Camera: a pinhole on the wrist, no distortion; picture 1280 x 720 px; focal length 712.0 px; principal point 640.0 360.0 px. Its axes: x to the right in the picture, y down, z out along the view. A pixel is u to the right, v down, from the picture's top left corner.
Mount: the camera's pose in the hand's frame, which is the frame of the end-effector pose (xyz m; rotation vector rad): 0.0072 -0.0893 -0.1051 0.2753 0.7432 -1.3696
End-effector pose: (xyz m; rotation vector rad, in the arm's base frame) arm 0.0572 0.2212 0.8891 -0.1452 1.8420 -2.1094
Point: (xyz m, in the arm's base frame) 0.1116 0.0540 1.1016
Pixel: 320 31
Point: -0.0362 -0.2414 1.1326
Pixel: 314 394
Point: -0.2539 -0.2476 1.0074
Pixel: outside the picture
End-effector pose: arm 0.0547 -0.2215 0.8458 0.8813 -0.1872 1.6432
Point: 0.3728 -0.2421 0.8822
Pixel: 558 114
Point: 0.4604 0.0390 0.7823
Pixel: 1142 450
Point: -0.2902 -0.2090 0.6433
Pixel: behind the camera
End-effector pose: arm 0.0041 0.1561 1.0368 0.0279 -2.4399 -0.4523
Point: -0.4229 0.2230 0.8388
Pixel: 41 486
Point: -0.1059 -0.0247 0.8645
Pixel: 548 124
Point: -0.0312 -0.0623 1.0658
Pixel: 1046 558
